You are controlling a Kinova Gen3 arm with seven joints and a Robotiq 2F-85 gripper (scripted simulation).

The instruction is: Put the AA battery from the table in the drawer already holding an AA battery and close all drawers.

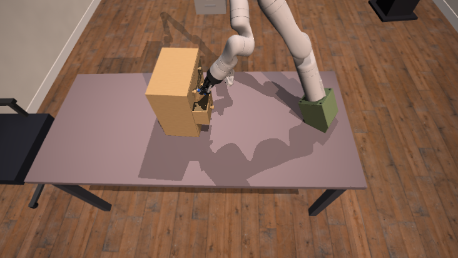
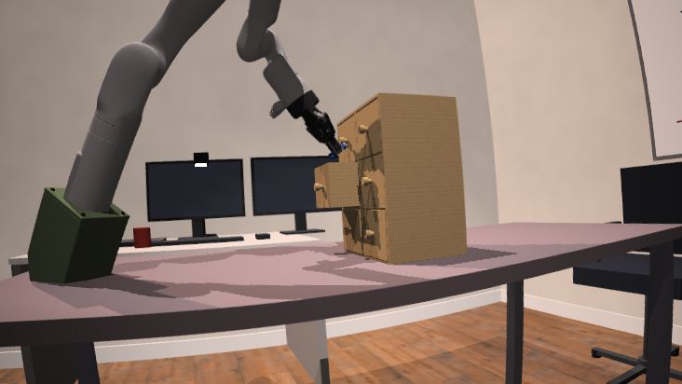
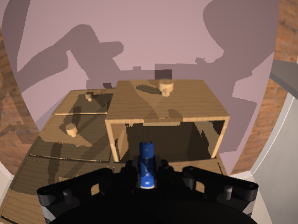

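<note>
Right now my hand is 1 cm short of the blue AA battery and 1 cm above it. Also, from my hand: small orange thing: 2 cm ahead, 4 cm to the left, 13 cm below; small dark object: 8 cm ahead, 1 cm to the right, 24 cm below.
</note>
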